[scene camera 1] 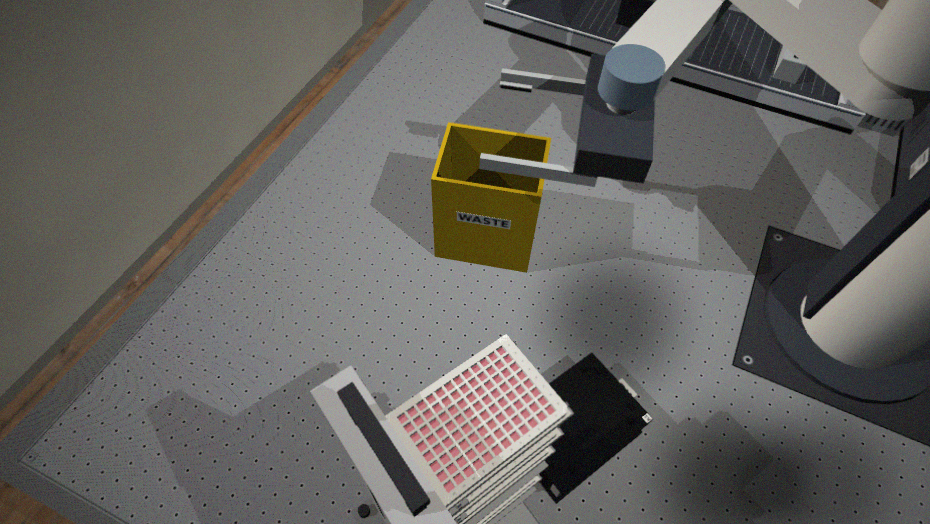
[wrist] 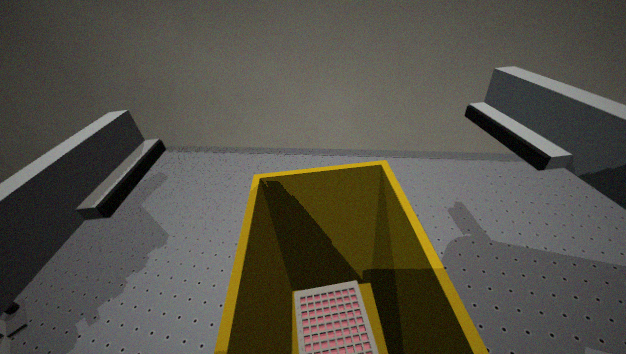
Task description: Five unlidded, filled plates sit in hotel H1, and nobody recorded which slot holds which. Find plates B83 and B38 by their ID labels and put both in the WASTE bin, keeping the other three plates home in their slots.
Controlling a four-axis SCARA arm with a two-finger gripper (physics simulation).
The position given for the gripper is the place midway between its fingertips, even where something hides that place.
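Observation:
You'd see the gripper (scene camera 1: 491, 116) here, and the gripper's visible in the wrist view (wrist: 311, 109) too.

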